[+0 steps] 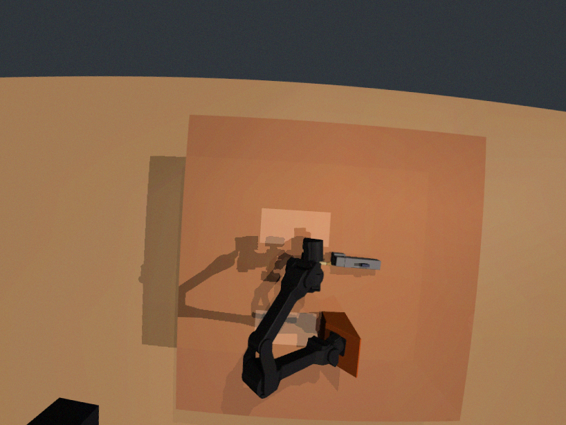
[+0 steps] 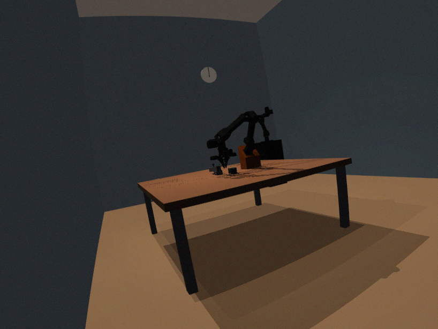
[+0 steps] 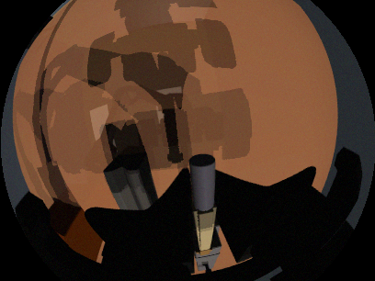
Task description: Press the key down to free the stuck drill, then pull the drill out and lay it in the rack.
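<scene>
My gripper tip is 70 mm past the dark block, 30 mm to the left of it and 30 mm above it. From my gripper tip the other things lie so: drill 40 mm to the right, 30 mm above.
</scene>
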